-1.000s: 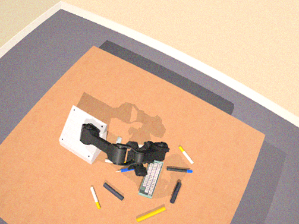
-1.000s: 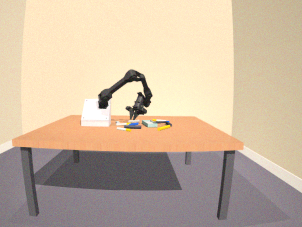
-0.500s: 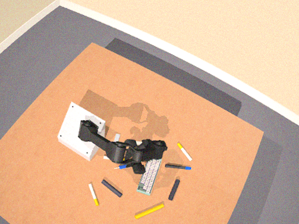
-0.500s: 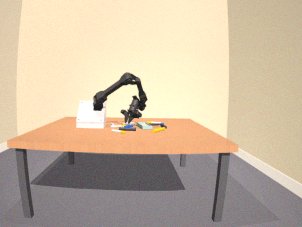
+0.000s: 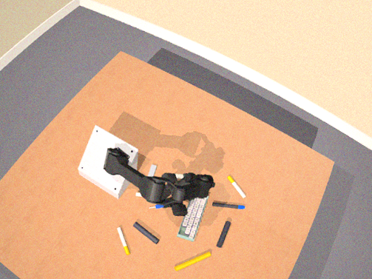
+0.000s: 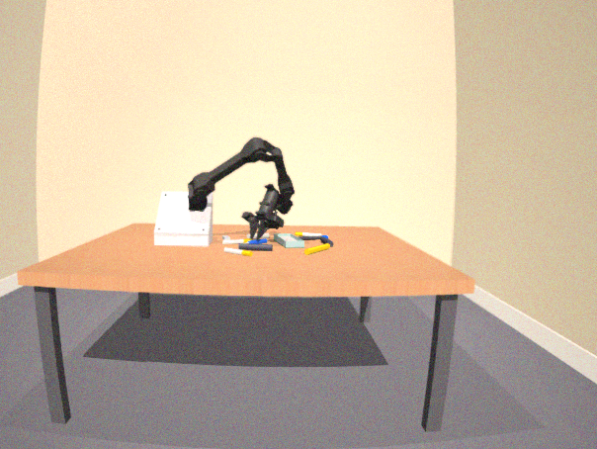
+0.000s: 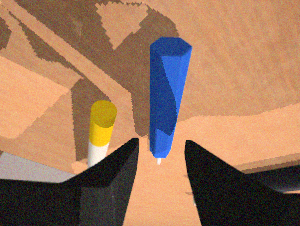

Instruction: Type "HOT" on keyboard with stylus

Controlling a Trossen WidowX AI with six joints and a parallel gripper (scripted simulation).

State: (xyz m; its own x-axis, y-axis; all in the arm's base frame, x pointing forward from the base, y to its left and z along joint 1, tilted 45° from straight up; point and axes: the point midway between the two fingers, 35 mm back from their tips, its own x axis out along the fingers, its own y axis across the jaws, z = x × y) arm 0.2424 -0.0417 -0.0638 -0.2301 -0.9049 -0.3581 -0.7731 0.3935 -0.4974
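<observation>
Right now my gripper tip is 10 mm to the left of the blue stylus, 10 mm past it and 10 mm above it. Also, from my gripper tip: white bar 170 mm to the left, 10 mm below, 10 mm behind; then blue-tipped dark pen 250 mm ahead, 180 mm to the left, 10 mm below; then yellow bar 240 mm ahead, 140 mm to the right, 10 mm below.
</observation>
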